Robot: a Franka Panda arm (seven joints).
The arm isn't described. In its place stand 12 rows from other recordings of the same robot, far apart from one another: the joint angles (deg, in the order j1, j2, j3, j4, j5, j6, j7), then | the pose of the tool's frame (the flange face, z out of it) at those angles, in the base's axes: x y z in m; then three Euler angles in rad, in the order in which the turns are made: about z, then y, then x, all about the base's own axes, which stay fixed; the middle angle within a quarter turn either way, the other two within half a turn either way.
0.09, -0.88, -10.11, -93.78, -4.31, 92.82, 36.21 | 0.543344 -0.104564 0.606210 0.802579 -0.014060 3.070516
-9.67, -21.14, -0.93, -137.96, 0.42, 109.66, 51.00 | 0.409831 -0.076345 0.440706 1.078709 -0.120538 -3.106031
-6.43, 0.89, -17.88, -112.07, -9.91, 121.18, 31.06 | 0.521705 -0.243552 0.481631 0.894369 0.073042 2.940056
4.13, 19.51, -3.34, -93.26, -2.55, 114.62, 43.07 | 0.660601 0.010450 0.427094 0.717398 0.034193 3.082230
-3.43, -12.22, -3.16, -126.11, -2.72, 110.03, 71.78 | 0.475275 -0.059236 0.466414 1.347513 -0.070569 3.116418
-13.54, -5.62, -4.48, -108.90, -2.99, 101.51, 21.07 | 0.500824 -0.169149 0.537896 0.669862 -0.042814 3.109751
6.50, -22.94, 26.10, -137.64, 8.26, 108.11, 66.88 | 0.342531 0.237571 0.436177 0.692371 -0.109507 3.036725
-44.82, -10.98, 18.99, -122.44, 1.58, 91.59, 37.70 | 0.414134 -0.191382 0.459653 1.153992 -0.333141 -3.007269
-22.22, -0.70, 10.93, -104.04, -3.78, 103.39, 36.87 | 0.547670 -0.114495 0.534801 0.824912 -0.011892 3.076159
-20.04, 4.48, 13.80, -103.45, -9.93, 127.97, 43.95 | 0.612029 -0.076353 0.533187 0.826155 0.339831 2.975320
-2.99, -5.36, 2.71, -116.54, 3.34, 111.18, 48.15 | 0.528563 0.001947 0.486547 0.866520 0.000723 -3.091660
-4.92, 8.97, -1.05, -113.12, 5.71, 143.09, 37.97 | 0.617017 -0.064717 0.429802 0.830832 0.372512 -3.120738
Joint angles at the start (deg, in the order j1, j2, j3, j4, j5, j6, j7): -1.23, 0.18, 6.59, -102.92, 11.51, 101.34, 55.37
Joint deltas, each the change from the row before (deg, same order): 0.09, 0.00, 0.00, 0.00, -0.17, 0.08, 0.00; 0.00, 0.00, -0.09, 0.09, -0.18, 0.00, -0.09; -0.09, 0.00, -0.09, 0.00, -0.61, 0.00, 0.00; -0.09, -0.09, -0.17, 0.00, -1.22, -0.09, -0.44; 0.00, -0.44, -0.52, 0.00, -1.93, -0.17, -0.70; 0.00, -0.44, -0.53, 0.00, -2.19, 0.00, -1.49; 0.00, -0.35, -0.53, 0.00, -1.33, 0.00, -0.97; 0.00, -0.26, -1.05, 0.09, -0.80, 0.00, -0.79; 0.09, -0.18, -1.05, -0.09, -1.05, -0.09, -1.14; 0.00, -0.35, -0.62, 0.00, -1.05, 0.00, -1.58; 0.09, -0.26, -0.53, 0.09, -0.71, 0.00, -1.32; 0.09, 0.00, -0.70, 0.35, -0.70, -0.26, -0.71; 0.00, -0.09, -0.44, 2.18, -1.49, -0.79, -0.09
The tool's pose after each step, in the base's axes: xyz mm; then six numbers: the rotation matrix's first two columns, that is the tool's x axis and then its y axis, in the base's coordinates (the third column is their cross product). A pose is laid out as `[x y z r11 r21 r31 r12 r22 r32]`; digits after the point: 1 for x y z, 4 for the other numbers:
[557.2 70.4 534.2 0.6072 -0.7747 -0.1767 -0.7934 -0.6032 -0.0818]
[557.5 69.2 534.9 0.6081 -0.7748 -0.1732 -0.7928 -0.6040 -0.0818]
[557.8 66.6 534.7 0.6077 -0.7770 -0.1646 -0.7932 -0.6042 -0.0763]
[557.7 62.2 535.2 0.6144 -0.7752 -0.1468 -0.7880 -0.6120 -0.0663]
[556.5 54.3 538.8 0.6240 -0.7728 -0.1159 -0.7808 -0.6225 -0.0534]
[555.5 45.8 542.7 0.6443 -0.7607 -0.0794 -0.7645 -0.6433 -0.0403]
[554.7 38.7 545.9 0.6542 -0.7541 -0.0568 -0.7562 -0.6536 -0.0325]
[554.5 27.2 549.1 0.6533 -0.7560 -0.0419 -0.7571 -0.6526 -0.0296]
[553.9 16.2 549.9 0.6585 -0.7521 -0.0277 -0.7526 -0.6582 -0.0191]
[552.7 8.6 553.3 0.6737 -0.7389 -0.0097 -0.7390 -0.6736 -0.0126]
[551.9 3.2 556.5 0.6867 -0.7270 0.0035 -0.7269 -0.6867 -0.0091]
[552.0 -3.8 559.1 0.6895 -0.7241 0.0130 -0.7242 -0.6896 -0.0022]
[553.3 -10.5 577.1 0.6871 -0.7249 0.0493 -0.7257 -0.6880 -0.0030]

